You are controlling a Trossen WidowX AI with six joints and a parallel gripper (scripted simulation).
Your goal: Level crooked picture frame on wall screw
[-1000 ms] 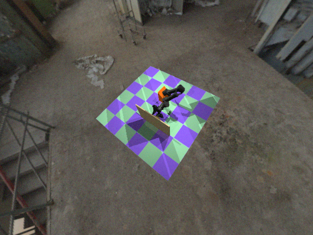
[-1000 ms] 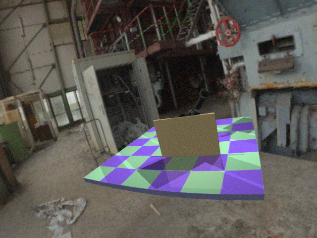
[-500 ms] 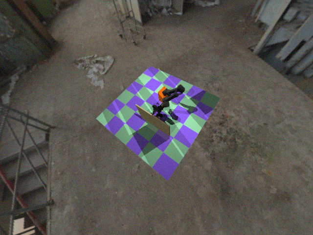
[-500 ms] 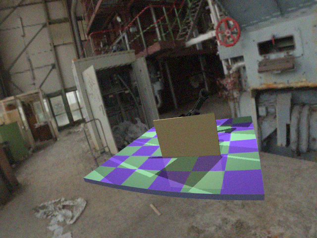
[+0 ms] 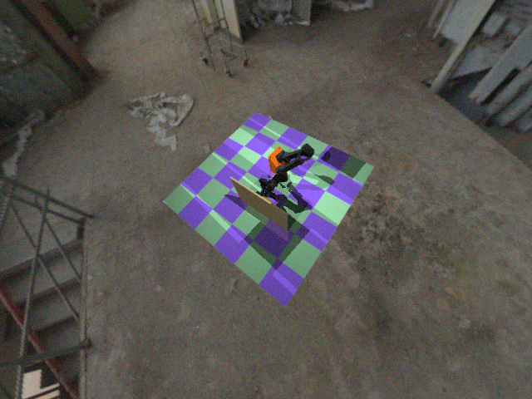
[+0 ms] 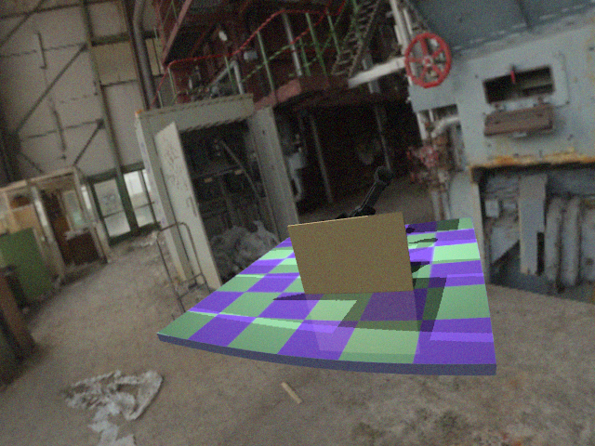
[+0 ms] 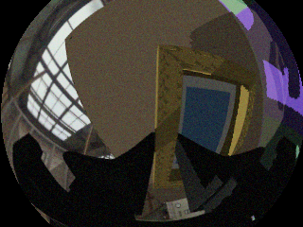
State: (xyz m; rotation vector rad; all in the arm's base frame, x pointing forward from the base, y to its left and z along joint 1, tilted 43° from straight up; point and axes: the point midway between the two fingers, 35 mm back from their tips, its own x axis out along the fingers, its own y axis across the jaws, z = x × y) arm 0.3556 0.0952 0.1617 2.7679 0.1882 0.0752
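The picture frame lies 50 mm below my gripper tip and 20 mm to the left of it. Also, from my gripper tip: tan wall board (60 mm below, 20 mm ahead, 10 mm to the left).
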